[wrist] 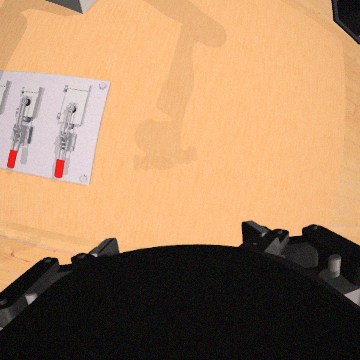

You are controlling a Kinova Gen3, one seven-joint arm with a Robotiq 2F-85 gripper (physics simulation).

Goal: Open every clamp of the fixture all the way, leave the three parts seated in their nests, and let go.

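Frame: origin at the arm's base, x ahead, y down, z left, level; millimetres.
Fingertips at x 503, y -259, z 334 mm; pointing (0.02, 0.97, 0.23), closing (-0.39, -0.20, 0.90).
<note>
Offsets run from my fingertips to a thing's top centre. "*": to the spot under its first point. Level surfaces: height alone.
The fixture plate @[* dx -54, dy +364, dz -133 mm] [90,142] is light grey and lies at the left, cut off by the view's edge. One clamp @[* dx -42, dy +326, dz -181 mm] [64,141] has a red handle @[dx +12, dy +327, dz -181 mm] [59,169] pointing to the bottom of the view, and its arm reaches over a pale part @[dx -127, dy +348, dz -193 mm] [82,104] in its nest. A second clamp @[* dx -35, dy +317, dz -290 mm] [18,132] beside it lies the same way over another part @[dx -107, dy +338, dz -302 mm] [34,102], with its red handle @[* dx +21, dy +309, dz -285 mm] [12,159] pointing down. A sliver of a third station shows at the left edge; its clamp is hidden. My gripper [180,244] is open and empty, high above the table, right of the fixture.
A grey block-like object [80,4] is cut off at the top left. A dark, angular object [350,17] shows at the top right corner. The arm's shadow falls on the wooden table @[dy +379 mm] [270,125] right of the plate.
</note>
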